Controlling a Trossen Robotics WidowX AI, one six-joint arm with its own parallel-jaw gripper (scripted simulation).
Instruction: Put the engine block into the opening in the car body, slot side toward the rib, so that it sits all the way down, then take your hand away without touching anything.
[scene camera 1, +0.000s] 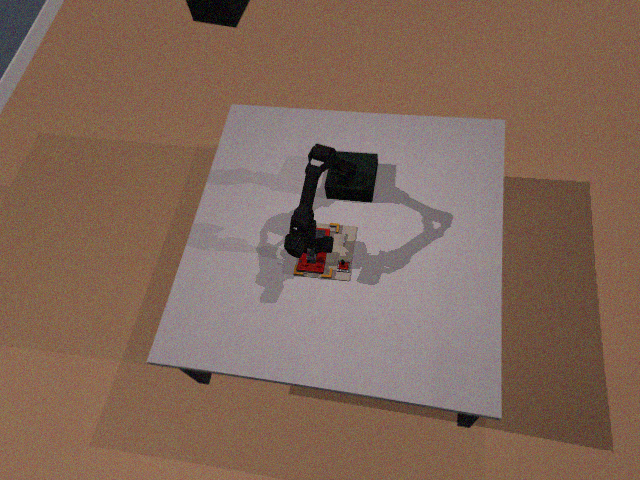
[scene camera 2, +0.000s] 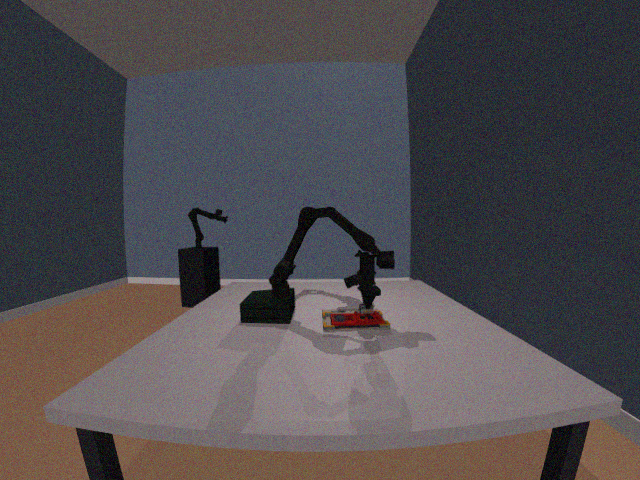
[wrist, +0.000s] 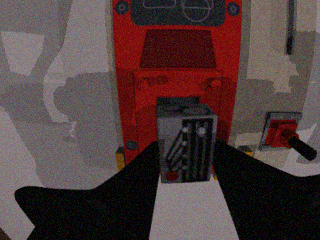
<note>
My gripper (scene camera 2: 366, 307) holds a grey engine block. Further things: a red car body (scene camera 2: 357, 320).
The red car body shows as well in the wrist view (wrist: 160, 59). My gripper shows as well in the wrist view (wrist: 184, 146).
</note>
